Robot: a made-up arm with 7 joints. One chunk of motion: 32 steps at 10 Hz.
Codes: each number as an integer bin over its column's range. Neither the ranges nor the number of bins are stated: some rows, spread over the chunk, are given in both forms.
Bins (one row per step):
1: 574 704 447 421 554 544 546
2: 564 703 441 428 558 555 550
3: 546 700 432 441 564 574 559
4: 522 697 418 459 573 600 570
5: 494 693 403 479 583 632 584
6: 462 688 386 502 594 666 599
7: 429 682 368 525 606 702 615
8: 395 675 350 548 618 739 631
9: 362 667 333 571 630 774 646
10: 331 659 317 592 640 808 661
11: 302 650 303 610 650 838 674
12: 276 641 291 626 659 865 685
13: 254 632 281 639 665 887 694
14: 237 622 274 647 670 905 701
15: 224 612 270 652 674 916 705
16: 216 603 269 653 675 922 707
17: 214 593 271 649 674 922 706
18: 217 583 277 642 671 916 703
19: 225 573 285 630 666 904 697
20: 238 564 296 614 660 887 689
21: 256 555 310 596 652 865 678
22: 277 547 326 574 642 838 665
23: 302 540 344 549 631 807 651
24: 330 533 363 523 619 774 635
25: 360 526 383 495 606 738 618
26: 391 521 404 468 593 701 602
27: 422 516 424 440 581 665 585
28: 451 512 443 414 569 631 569
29: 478 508 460 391 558 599 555
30: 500 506 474 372 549 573 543
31: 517 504 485 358 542 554 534
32: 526 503 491 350 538 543 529
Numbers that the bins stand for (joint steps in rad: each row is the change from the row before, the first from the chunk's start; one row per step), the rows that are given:
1: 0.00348 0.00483 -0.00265 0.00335 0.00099 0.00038 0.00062
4: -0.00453 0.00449 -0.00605 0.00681 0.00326 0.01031 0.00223
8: -0.02411 0.00343 -0.01401 0.01492 0.00862 0.03493 0.00632
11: -0.03845 0.00223 -0.01951 0.02057 0.01243 0.05247 0.00920
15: -0.05047 0.00041 -0.02338 0.02439 0.01529 0.06629 0.01128
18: -0.05155 -0.00099 -0.02256 0.02348 0.01493 0.06629 0.01115
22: -0.04230 -0.00272 -0.01682 0.01729 0.01147 0.05247 0.00860
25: -0.02950 -0.00373 -0.01014 0.01009 0.00719 0.03476 0.00545
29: -0.01131 -0.00459 -0.00113 0.00062 0.00147 0.01013 0.00122
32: -0.00391 -0.00483 0.00250 -0.00312 -0.00091 0.00021 -0.00052
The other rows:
2: 0.00194 0.00478 -0.00335 0.00399 0.00147 0.00233 0.00089
3: -0.00083 0.00463 -0.00441 0.00517 0.00218 0.00570 0.00149
5: -0.00885 0.00430 -0.00780 0.00863 0.00445 0.01598 0.00317
6: -0.01378 0.00406 -0.00979 0.01073 0.00576 0.02200 0.00417
7: -0.01887 0.00377 -0.01190 0.01282 0.00719 0.02838 0.00525
9: -0.02920 0.00305 -0.01600 0.01701 0.01005 0.04114 0.00733
10: -0.03397 0.00266 -0.01787 0.01893 0.01124 0.04716 0.00833
12: -0.04245 0.00180 -0.02092 0.02202 0.01350 0.05726 0.00994
13: -0.04584 0.00137 -0.02209 0.02321 0.01421 0.06116 0.01054
14: -0.04847 0.00089 -0.02291 0.02394 0.01481 0.06435 0.01101
16: -0.05170 -0.00003 -0.02350 0.02448 0.01541 0.06736 0.01142
17: -0.05201 -0.00051 -0.02326 0.02412 0.01529 0.06736 0.01135
19: -0.05032 -0.00147 -0.02162 0.02239 0.01433 0.06417 0.01075
20: -0.04831 -0.00190 -0.02033 0.02093 0.01362 0.06116 0.01021
21: -0.04554 -0.00233 -0.01869 0.01929 0.01267 0.05726 0.00947
23: -0.03845 -0.00305 -0.01471 0.01501 0.01016 0.04698 0.00766
24: -0.03413 -0.00339 -0.01249 0.01264 0.00873 0.04114 0.00659
26: -0.02473 -0.00397 -0.00768 0.00763 0.00564 0.02820 0.00437
27: -0.01995 -0.00421 -0.00534 0.00508 0.00421 0.02182 0.00323
28: -0.01548 -0.00440 -0.00312 0.00271 0.00278 0.01580 0.00216
30: -0.00792 -0.00469 0.00051 -0.00111 0.00040 0.00552 0.00042
31: -0.00530 -0.00478 0.00180 -0.00239 -0.00044 0.00216 -0.00019

